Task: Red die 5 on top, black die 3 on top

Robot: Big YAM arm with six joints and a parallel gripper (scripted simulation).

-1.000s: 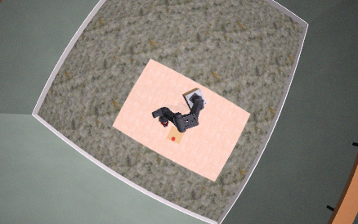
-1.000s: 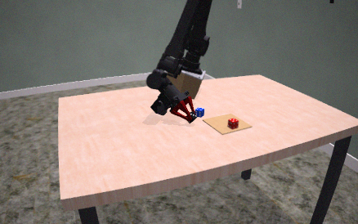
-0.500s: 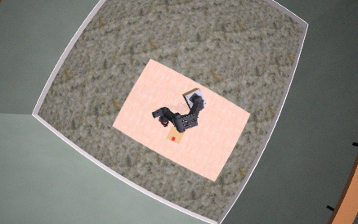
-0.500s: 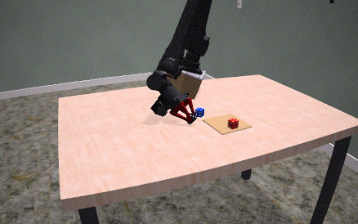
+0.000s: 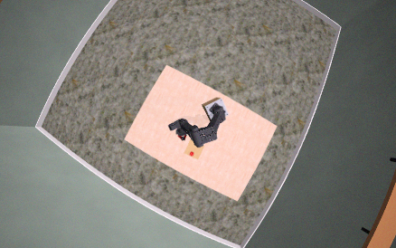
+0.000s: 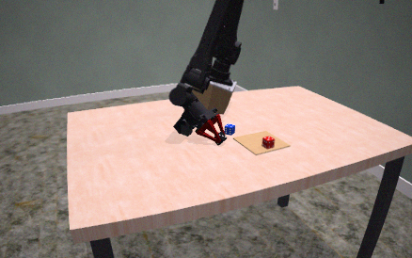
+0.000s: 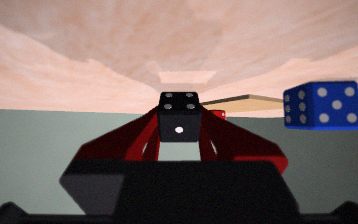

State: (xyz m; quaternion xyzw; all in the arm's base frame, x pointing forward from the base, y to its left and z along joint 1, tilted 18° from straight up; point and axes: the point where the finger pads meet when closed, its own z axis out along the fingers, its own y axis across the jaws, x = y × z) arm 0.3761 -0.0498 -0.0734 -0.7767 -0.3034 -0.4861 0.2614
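Now: hand right at the black die. The rest, counted from my hand: red die: 5 cm ahead, 14 cm to the left; blue die: 8 cm behind, 5 cm to the left, 1 cm below; tan mat: 1 cm ahead, 14 cm to the left, 2 cm below.
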